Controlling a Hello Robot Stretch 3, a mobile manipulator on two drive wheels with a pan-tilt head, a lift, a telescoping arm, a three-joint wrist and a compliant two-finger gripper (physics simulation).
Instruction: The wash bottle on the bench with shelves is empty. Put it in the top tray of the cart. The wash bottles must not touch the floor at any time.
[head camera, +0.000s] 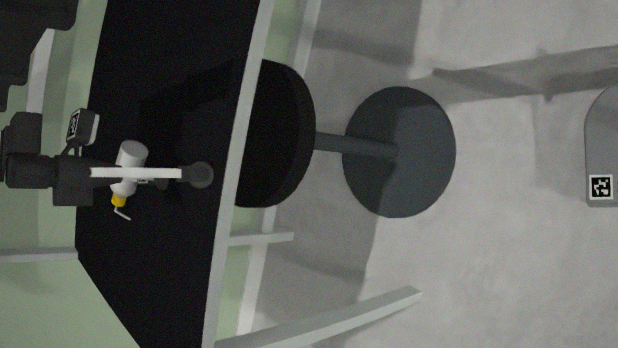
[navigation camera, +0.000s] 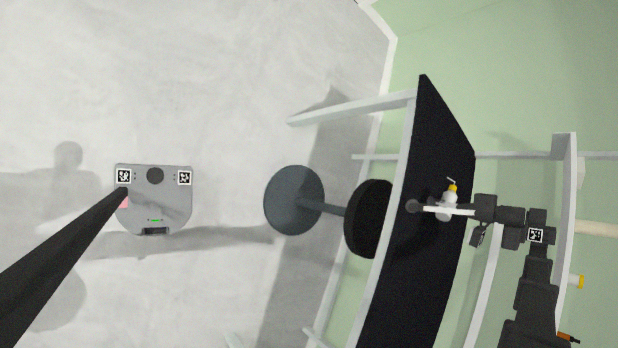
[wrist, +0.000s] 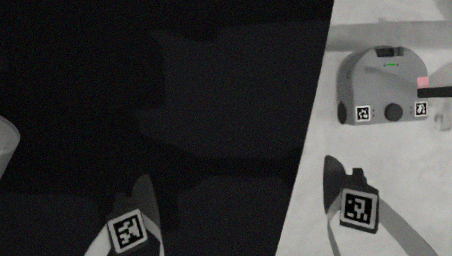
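Note:
The wash bottle is white with a yellow cap and a bent spout. It lies on its side on the black bench top. In the wrist view part of its bottom end shows at the left edge, outside the left finger. My gripper is open with no object between its fingertips. One white finger crosses in front of the bottle in the head and navigation views and hides part of it. The cart does not show in these views.
A round black stool seat stands at the bench's front edge, over its round grey base. My wheeled base stands on the floor. A shelf board rises behind my wrist, with another yellow cap beyond it.

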